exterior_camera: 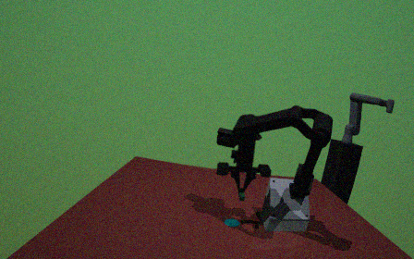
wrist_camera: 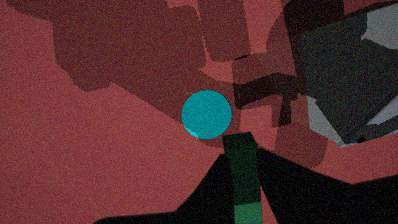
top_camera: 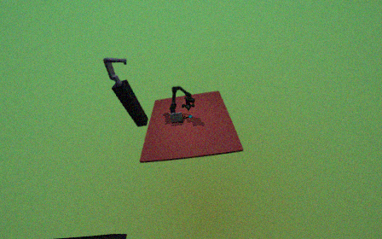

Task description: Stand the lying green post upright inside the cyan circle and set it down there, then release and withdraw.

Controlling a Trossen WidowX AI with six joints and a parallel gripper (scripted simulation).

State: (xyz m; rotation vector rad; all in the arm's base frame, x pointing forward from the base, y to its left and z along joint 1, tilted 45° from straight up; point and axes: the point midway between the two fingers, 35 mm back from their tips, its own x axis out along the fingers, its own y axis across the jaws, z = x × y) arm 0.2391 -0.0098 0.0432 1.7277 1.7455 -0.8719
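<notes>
My gripper tip is 140 mm above the cyan circle and 10 mm short of it. Also, from my gripper tip: green post (20 mm to the left).
</notes>
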